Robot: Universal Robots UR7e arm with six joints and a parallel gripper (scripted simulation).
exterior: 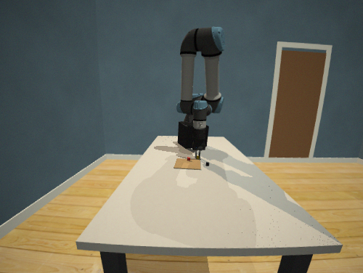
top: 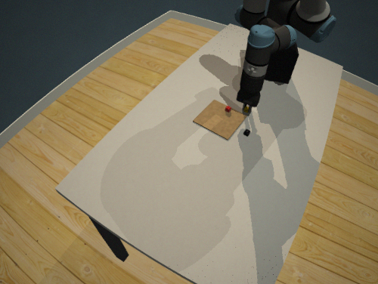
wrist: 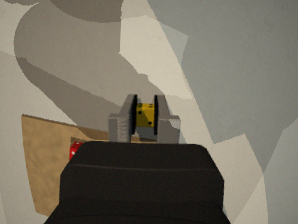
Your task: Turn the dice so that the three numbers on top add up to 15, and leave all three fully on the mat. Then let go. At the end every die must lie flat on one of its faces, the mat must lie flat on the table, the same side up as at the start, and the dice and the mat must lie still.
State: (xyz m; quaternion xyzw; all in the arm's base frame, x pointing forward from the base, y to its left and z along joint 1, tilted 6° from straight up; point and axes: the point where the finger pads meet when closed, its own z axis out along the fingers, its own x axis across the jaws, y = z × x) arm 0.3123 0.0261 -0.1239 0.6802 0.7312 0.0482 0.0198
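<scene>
The black die is 11 cm ahead of my hand, 5 cm to the left of it and 1 cm below it. The rest, counted from my hand: yellow die (1 cm below, 1 cm ahead); red die (6 cm to the right, 5 cm ahead, 1 cm below); brown mat (10 cm ahead, 6 cm to the right, 2 cm below).
</scene>
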